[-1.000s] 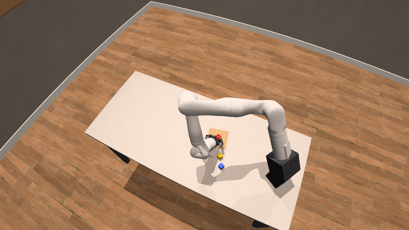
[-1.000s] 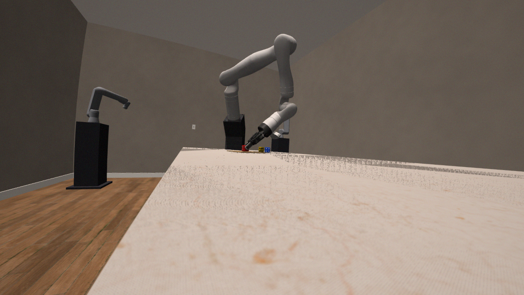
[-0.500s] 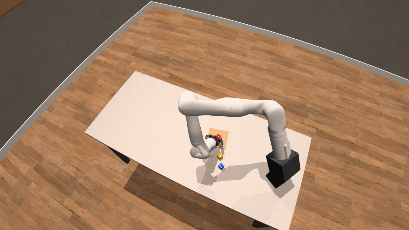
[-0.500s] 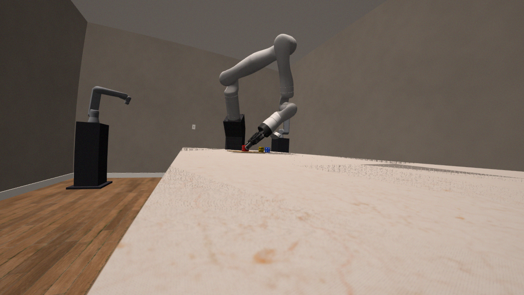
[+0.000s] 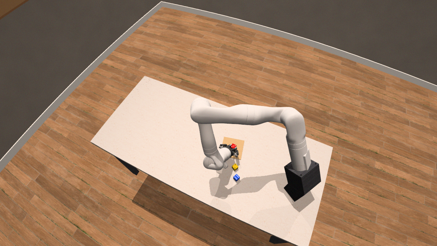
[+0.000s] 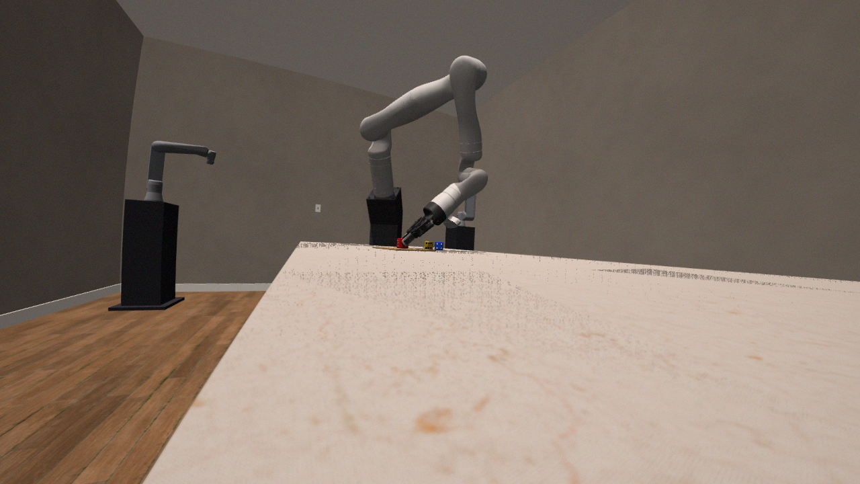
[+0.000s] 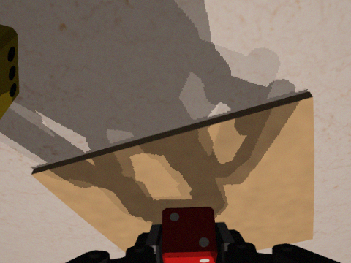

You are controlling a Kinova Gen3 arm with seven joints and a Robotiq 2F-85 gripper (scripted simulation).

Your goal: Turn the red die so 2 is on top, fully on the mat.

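My hand is 30 mm above the tan mat, 10 mm to the left of it and 10 mm short of it. From my hand the other things lie so: blue die (170 mm to the left, 100 mm behind, 10 mm below); then yellow die (110 mm to the left, 70 mm behind, 10 mm below); then red die (10 mm to the right, 10 mm below).
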